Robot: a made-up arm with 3 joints. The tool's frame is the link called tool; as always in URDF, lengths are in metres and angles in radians.
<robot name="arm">
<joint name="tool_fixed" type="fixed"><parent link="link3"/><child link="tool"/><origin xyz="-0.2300 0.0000 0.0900" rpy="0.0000 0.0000 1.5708"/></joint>
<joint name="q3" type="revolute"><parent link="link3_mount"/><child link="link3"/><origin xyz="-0.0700 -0.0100 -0.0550" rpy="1.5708 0.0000 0.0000"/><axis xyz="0 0 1"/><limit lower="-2.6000" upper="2.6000" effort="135" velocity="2"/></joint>
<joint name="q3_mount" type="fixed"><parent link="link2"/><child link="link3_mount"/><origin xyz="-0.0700 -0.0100 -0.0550"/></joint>
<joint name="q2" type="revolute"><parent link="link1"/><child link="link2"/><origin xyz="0.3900 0.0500 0.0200" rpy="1.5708 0.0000 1.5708"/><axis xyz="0 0 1"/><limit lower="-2.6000" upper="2.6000" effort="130" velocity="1.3"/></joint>
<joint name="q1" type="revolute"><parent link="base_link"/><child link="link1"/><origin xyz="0.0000 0.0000 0.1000" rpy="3.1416 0.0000 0.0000"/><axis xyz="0 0 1"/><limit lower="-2.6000" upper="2.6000" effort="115" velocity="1.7"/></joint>
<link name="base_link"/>
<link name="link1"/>
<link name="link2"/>
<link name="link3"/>
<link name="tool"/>
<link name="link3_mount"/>
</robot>
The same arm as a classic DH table. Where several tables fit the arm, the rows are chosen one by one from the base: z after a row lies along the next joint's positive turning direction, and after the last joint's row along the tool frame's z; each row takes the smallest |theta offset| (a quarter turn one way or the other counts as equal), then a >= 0, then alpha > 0; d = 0 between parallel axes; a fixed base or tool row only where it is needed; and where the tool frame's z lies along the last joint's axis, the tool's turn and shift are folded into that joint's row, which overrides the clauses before.
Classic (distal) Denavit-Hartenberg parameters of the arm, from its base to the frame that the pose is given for. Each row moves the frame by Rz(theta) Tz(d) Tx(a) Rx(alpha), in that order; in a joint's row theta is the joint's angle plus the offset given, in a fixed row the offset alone. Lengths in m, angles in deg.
base (fixed): theta offset 0.00, d 0.0000, a 0.0000, alpha 180.00
q1: theta offset 90.00, d -0.0800, a 0.0500, alpha 90.00
q2: theta offset 0.00, d 0.2800, a -0.1400, alpha 90.00
q3: theta offset 0.00, d 0.0000, a -0.2300, alpha 0.00
tool (fixed): theta offset 90.00, d 0.1100, a 0.0000, alpha 0.00
Joint limits (deg, base to tool): -148.97..148.97 -148.97..148.97 -148.97..148.97

